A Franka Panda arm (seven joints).
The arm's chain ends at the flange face. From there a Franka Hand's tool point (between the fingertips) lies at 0.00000 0.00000 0.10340 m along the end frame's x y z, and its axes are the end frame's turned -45 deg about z.
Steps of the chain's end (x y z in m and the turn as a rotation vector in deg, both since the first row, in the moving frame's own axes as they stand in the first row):
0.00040 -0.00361 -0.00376 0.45 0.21 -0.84
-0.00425 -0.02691 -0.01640 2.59 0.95 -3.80
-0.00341 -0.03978 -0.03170 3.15 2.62 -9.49
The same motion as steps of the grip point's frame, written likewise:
0.00368 -0.00258 -0.00376 0.17 0.47 -0.84
0.02047 -0.02427 -0.01652 1.16 2.50 -3.80
0.03298 -0.03182 -0.03196 0.37 4.08 -9.49

